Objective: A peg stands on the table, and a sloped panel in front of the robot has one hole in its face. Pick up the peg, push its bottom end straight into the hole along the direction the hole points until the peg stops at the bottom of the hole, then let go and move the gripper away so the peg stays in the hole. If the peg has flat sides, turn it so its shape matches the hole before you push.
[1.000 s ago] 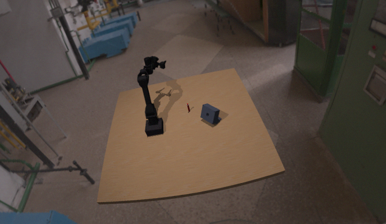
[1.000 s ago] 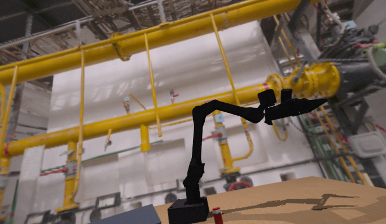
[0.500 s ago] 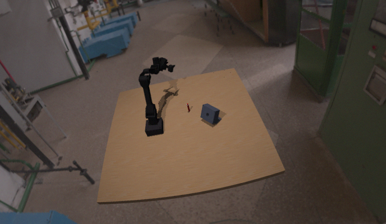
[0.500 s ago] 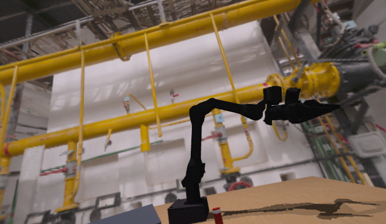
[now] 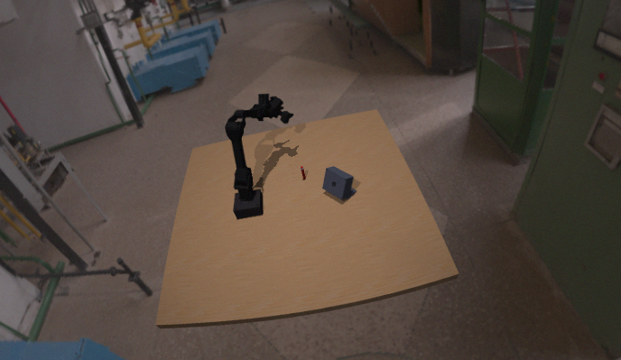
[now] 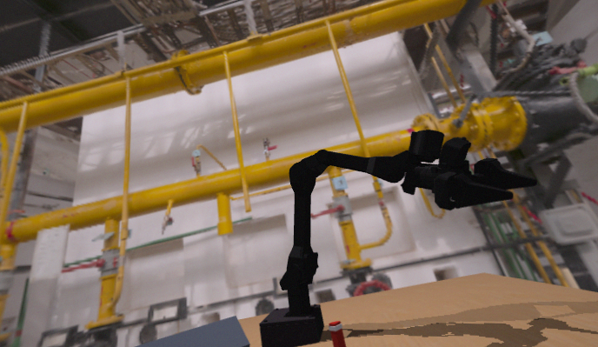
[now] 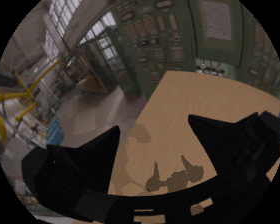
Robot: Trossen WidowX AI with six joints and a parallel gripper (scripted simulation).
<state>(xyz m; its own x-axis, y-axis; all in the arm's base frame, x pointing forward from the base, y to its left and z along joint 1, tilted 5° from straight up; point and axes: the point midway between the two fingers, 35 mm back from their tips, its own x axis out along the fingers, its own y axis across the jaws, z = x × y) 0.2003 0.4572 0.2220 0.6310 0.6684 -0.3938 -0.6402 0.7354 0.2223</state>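
The red peg lies 35 cm to the right of my gripper tip, 16 cm below it and 6 cm ahead of it. Round my gripper tip: grey-blue sloped panel 49 cm to the right, 23 cm ahead, 15 cm below.
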